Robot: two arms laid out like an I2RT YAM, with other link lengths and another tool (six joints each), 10 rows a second.
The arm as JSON. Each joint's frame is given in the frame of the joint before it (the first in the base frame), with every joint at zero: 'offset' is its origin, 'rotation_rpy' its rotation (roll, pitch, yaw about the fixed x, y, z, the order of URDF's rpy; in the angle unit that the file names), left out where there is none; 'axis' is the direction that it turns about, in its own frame. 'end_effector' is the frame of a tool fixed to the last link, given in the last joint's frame.
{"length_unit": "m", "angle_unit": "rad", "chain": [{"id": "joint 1", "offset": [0.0, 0.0, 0.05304], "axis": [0.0, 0.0, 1.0]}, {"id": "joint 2", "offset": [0.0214, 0.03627, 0.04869], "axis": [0.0, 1.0, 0.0]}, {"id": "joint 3", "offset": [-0.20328, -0.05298, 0.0], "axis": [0.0, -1.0, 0.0]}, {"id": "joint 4", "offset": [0.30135, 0.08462, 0.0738], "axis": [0.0, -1.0, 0.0]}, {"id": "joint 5", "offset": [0.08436, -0.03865, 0.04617], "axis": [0.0, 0.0, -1.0]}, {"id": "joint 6", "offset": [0.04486, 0.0, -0.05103], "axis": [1.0, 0.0, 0.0]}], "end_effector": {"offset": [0.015, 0.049, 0.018], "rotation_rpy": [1.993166, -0.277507, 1.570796]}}
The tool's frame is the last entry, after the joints.
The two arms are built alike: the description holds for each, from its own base.
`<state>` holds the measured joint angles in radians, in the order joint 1, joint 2, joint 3, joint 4, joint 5, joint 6, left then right.
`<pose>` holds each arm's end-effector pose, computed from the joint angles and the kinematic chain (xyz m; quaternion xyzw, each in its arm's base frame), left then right.
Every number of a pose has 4 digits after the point. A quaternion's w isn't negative.
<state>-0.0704 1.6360 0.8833 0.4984 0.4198 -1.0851 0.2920 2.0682 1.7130 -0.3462 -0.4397 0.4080</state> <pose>0.4466 0.0089 0.0750 0.5499 0.6514 -0.0905 0.5149 0.4917 0.2407 0.1895 -0.6555 -0.6498 -0.3218 0.2111</pose>
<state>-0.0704 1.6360 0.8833 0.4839 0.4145 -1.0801 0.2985 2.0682 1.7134 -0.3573 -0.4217 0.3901</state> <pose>0.4456 0.0095 0.0731 0.5498 0.6558 -0.0906 0.5093 0.4898 0.2437 0.1874 -0.6563 -0.6551 -0.3149 0.2025</pose>
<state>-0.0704 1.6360 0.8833 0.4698 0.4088 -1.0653 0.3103 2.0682 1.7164 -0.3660 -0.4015 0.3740</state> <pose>0.4448 0.0104 0.0717 0.5527 0.6588 -0.0871 0.5029 0.4870 0.2492 0.1866 -0.6552 -0.6615 -0.3094 0.1933</pose>
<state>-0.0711 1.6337 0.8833 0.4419 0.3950 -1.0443 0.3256 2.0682 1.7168 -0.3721 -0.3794 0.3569</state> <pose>0.4430 0.0119 0.0696 0.5557 0.6656 -0.0819 0.4914 0.4833 0.2563 0.1848 -0.6532 -0.6692 -0.3032 0.1835</pose>
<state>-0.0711 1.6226 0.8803 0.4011 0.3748 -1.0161 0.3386 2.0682 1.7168 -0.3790 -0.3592 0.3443</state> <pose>0.4398 0.0144 0.0686 0.5592 0.6747 -0.0739 0.4760 0.4801 0.2622 0.1830 -0.6524 -0.6747 -0.2970 0.1756</pose>
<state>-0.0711 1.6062 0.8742 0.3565 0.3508 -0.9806 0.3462 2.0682 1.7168 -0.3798 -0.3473 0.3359</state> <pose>0.4357 0.0174 0.0684 0.5644 0.6836 -0.0627 0.4585 0.4783 0.2656 0.1822 -0.6512 -0.6784 -0.2946 0.1700</pose>
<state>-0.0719 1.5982 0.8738 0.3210 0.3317 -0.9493 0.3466 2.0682 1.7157 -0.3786 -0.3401 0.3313</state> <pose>0.4332 0.0195 0.0682 0.5701 0.6896 -0.0534 0.4434 0.4784 0.2657 0.1815 -0.6518 -0.6791 -0.2938 0.1659</pose>
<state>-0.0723 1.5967 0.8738 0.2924 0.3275 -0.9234 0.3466 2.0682 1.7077 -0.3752 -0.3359 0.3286</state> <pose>0.4313 0.0205 0.0661 0.5774 0.6921 -0.0509 0.4301 0.4780 0.2654 0.1783 -0.6531 -0.6794 -0.2914 0.1645</pose>
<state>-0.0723 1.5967 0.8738 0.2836 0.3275 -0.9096 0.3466 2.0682 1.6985 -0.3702 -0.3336 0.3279</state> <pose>0.4308 0.0209 0.0655 0.5819 0.6915 -0.0489 0.4253 0.4775 0.2652 0.1749 -0.6542 -0.6792 -0.2894 0.1643</pose>
